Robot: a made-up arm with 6 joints. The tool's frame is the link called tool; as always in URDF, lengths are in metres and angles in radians. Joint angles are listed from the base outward. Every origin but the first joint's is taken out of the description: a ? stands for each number. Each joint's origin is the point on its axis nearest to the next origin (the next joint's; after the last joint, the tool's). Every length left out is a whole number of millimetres.
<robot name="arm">
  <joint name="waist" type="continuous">
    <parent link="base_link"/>
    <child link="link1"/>
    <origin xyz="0 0 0.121" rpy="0 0 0"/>
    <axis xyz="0 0 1"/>
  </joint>
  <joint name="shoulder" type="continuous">
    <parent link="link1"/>
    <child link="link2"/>
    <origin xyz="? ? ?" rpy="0 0 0"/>
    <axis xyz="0 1 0"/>
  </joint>
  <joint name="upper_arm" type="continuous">
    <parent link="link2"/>
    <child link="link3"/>
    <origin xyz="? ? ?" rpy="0 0 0"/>
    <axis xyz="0 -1 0"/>
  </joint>
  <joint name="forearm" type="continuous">
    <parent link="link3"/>
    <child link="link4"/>
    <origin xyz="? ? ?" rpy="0 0 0"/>
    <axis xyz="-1 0 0"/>
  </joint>
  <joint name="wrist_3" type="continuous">
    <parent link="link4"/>
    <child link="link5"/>
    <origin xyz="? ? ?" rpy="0 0 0"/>
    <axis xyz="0 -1 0"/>
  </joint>
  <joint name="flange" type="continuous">
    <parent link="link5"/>
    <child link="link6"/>
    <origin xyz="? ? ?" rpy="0 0 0"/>
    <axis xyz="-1 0 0"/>
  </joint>
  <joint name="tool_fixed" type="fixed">
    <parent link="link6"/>
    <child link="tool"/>
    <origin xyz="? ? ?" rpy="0 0 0"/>
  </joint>
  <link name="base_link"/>
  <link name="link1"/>
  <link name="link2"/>
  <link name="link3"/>
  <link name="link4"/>
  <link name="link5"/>
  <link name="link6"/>
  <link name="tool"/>
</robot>
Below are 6 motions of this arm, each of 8 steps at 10 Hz.
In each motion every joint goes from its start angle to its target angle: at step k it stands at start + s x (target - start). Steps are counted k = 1, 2, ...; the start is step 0. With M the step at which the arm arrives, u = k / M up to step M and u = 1 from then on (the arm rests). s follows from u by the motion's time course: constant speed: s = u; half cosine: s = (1 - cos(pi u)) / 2; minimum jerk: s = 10 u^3 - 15 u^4 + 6 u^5.
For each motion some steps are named. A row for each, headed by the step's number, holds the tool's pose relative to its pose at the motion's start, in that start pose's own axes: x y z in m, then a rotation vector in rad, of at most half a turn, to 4 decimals.
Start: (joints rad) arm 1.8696 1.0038 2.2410 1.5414 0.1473 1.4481
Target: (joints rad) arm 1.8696 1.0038 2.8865 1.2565 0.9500 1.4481
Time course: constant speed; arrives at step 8
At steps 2, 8:
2: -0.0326 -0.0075 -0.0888 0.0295 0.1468 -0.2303
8: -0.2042 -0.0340 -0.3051 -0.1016 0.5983 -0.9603

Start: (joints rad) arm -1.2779 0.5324 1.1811 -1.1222 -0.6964 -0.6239
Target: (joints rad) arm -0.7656 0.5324 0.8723 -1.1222 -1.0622 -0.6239
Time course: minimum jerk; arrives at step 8
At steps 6, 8:
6: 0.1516 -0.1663 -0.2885 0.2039 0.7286 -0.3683
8: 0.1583 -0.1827 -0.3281 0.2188 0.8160 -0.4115

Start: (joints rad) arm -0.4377 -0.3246 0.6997 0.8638 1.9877 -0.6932
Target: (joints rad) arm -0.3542 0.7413 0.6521 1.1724 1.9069 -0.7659
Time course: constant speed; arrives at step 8
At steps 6, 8:
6: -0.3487 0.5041 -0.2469 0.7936 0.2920 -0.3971
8: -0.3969 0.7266 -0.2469 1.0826 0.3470 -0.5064

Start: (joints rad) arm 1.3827 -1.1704 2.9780 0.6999 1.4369 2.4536
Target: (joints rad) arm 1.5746 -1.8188 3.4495 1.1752 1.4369 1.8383
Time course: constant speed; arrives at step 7
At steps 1, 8:
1: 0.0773 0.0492 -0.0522 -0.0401 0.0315 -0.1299
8: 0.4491 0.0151 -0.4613 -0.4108 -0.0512 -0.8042

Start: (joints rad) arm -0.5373 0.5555 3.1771 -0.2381 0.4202 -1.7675
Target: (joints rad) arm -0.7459 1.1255 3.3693 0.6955 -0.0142 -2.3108
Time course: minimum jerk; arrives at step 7
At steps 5, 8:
5: -0.1267 0.0136 -0.0508 -0.4033 0.0964 -0.7418
8: -0.1476 0.0148 -0.0644 -0.4948 0.0834 -0.8391

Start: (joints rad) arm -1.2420 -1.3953 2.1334 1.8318 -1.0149 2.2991
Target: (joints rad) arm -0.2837 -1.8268 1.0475 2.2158 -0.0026 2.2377
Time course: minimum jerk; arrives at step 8
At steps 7, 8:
7: 0.3925 0.1880 0.6196 -0.7522 -0.2870 -0.6310
8: 0.3929 0.1962 0.6302 -0.7538 -0.3004 -0.6467

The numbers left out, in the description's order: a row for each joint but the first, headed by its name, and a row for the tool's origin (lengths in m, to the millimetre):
shoulder: 0 0 0
upper_arm: 0 0 0.299
forearm: 0.569 0 0
wrist_3: 0 -0.152 0
flange: 0 0 0
tool: 0 0 0

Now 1 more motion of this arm.
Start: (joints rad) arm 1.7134 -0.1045 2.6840 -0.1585 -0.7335 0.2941
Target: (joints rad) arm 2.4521 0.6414 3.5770 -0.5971 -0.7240 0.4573
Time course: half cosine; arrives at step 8
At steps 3, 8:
3: -0.0678 -0.0779 -0.1105 0.2389 -0.0876 -0.0389
8: -0.2628 -0.1048 -0.3176 0.7157 -0.3581 -0.1905

